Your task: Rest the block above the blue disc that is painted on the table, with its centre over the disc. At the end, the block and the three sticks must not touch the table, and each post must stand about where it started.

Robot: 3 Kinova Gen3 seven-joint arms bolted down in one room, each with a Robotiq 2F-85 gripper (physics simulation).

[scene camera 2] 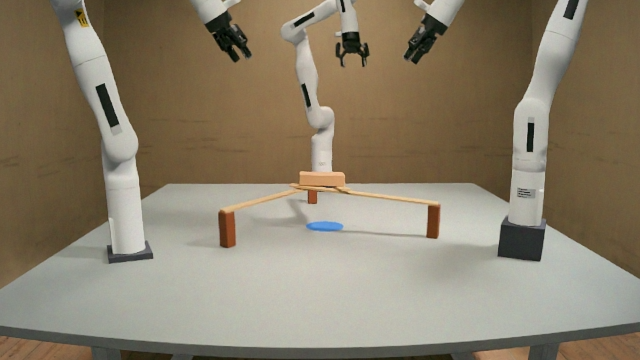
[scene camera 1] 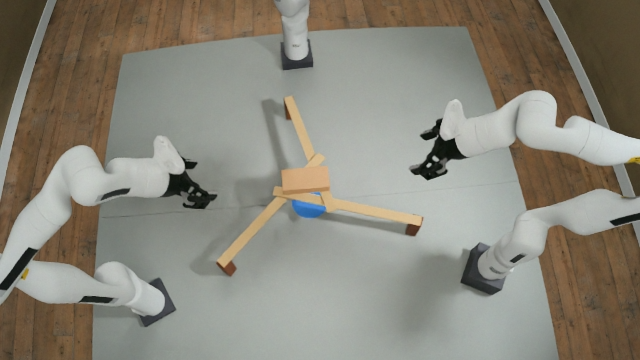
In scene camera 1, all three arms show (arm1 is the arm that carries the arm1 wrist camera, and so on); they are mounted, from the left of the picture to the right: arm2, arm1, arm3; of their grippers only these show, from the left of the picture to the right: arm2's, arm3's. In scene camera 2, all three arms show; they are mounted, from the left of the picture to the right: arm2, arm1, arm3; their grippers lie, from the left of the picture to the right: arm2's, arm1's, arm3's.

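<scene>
The tan block (scene camera 1: 306, 179) (scene camera 2: 322, 179) lies flat on the crossed inner ends of three sticks, raised above the table. The top stick (scene camera 1: 300, 127), left stick (scene camera 1: 252, 230) (scene camera 2: 260, 201) and right stick (scene camera 1: 377, 211) (scene camera 2: 392, 197) each have their outer end on an upright post (scene camera 1: 288, 111) (scene camera 1: 229, 268) (scene camera 1: 413, 230) (scene camera 2: 312, 197) (scene camera 2: 227, 229) (scene camera 2: 433, 221). The blue disc (scene camera 1: 308, 209) (scene camera 2: 325, 226) is below, partly hidden in scene camera 1. Arm2's gripper (scene camera 1: 202, 181) (scene camera 2: 242, 58), arm1's gripper (scene camera 2: 353, 65) and arm3's gripper (scene camera 1: 420, 152) (scene camera 2: 411, 58) are open, empty and high, away from the structure.
The grey table (scene camera 1: 350, 300) (scene camera 2: 320, 290) carries the three arm bases (scene camera 1: 297, 62) (scene camera 1: 162, 300) (scene camera 1: 482, 280). Arm1's base is behind the structure in scene camera 2; the other two bases stand left and right.
</scene>
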